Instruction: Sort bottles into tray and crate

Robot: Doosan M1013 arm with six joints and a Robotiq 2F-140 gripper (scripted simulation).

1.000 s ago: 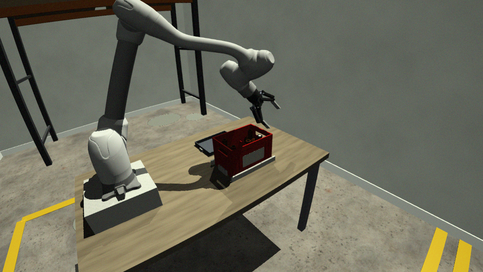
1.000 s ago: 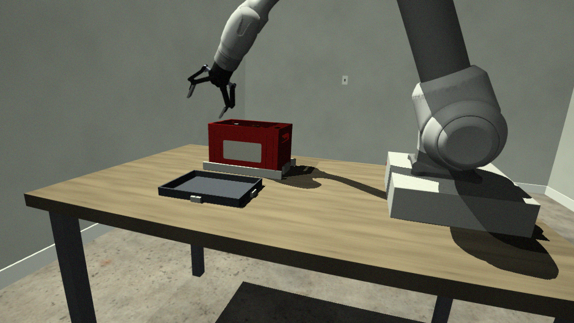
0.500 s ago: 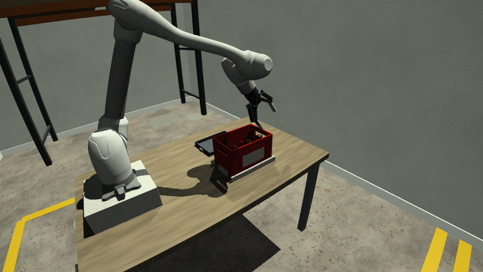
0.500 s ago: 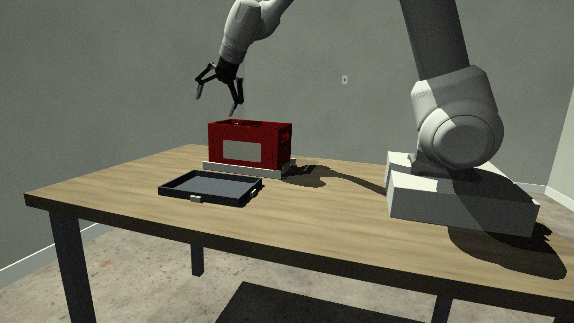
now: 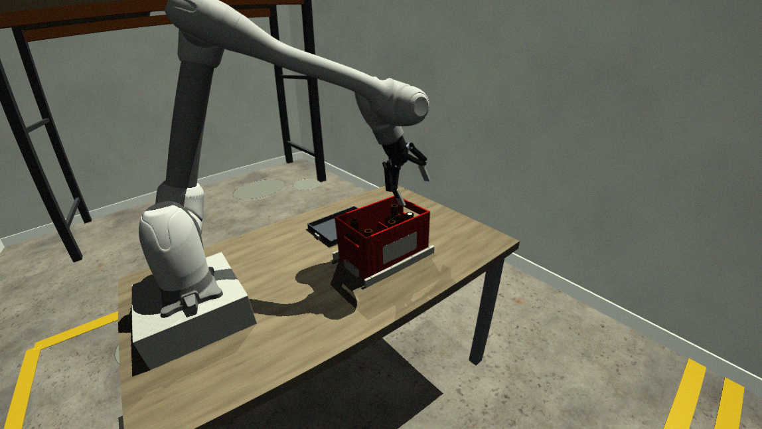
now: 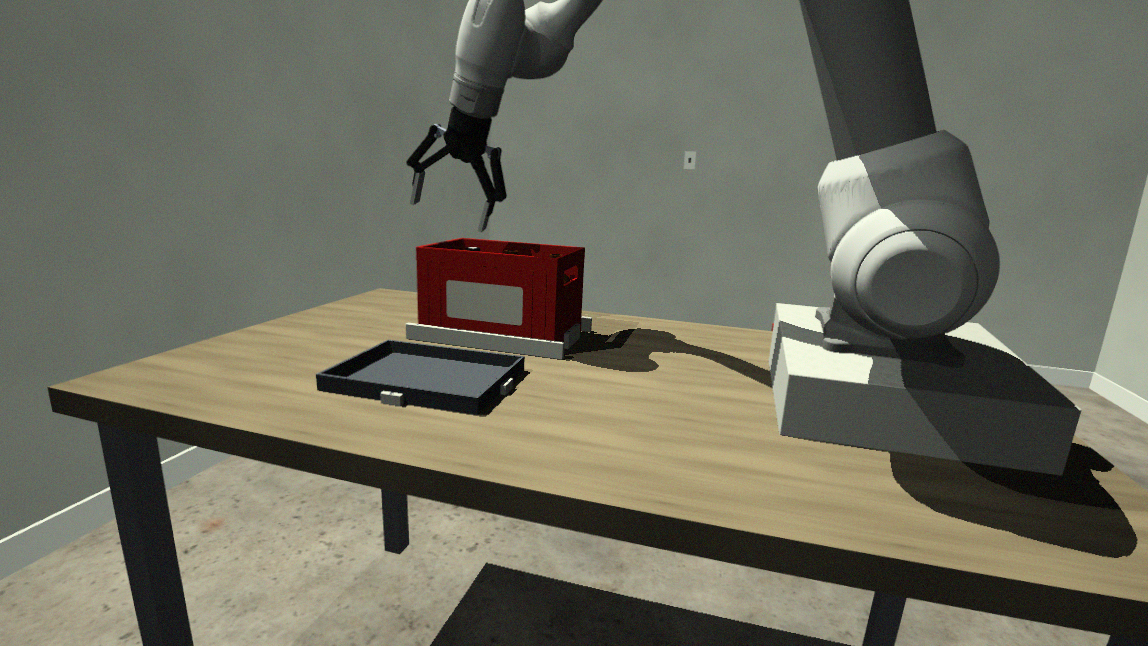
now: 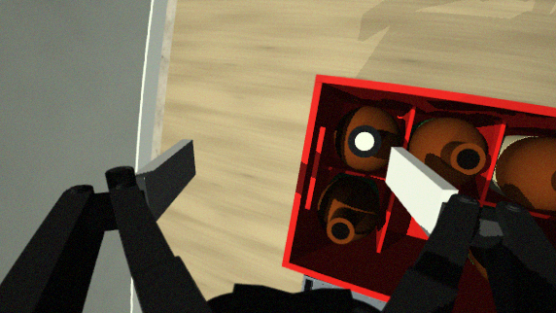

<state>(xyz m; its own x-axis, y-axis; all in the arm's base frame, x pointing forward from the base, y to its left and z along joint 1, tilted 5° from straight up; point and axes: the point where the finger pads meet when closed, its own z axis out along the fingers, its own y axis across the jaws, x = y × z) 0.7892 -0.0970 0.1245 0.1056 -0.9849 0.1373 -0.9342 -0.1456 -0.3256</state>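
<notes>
The brown capped bottle is 4 cm behind my hand, 2 cm to the right of it and 15 cm below it. From my hand the other things lie so: red crate (13 cm behind, 1 cm to the left, 15 cm below); dark tray (13 cm behind, 30 cm to the left, 22 cm below).
</notes>
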